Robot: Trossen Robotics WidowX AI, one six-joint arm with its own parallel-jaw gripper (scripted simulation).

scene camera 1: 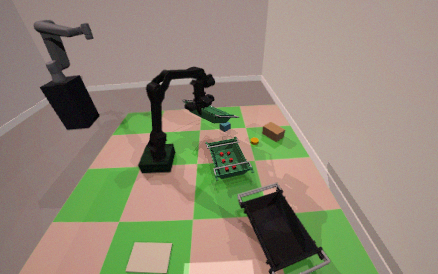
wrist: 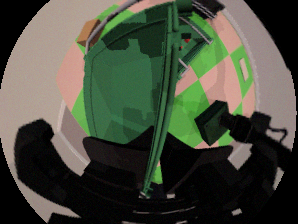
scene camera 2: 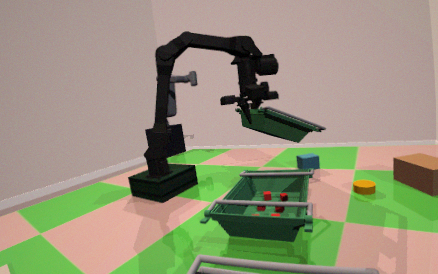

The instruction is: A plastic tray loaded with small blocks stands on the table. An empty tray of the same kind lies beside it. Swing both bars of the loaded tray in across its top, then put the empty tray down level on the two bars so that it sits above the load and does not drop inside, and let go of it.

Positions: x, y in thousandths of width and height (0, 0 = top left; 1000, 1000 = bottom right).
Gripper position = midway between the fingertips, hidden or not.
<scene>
In view: my gripper (scene camera 2: 574, 454) and a green tray (scene camera 2: 615, 447).
The green tray shows as well in the wrist view (wrist: 438, 350). My gripper is seen too in the wrist view (wrist: 522, 574).
</scene>
